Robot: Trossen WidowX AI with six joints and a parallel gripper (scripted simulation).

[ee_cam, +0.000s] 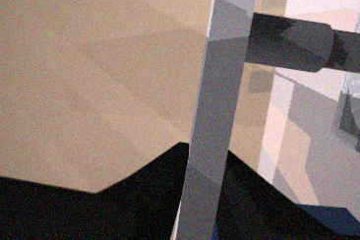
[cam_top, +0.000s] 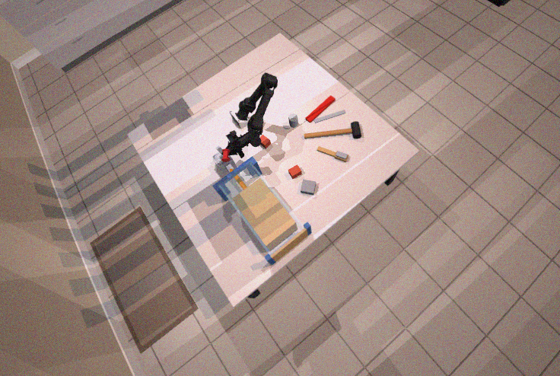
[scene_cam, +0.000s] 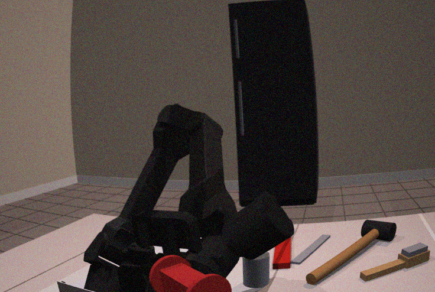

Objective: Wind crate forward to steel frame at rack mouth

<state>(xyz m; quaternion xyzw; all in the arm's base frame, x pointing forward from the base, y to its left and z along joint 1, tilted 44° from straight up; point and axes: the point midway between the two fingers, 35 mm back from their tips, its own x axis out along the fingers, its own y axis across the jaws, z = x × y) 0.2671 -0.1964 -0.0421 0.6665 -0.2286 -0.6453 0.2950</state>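
Right now my gripper tip is 50 mm short of the red knob, 20 mm to the right of it and 40 mm below it. Round my gripper tip: clear-panelled cubby (360 mm ahead, 40 mm to the left, 60 mm below); winch handle (10 mm ahead, 10 mm to the left, 10 mm above); grey hand winch (50 mm behind, 20 mm to the right, 140 mm below).
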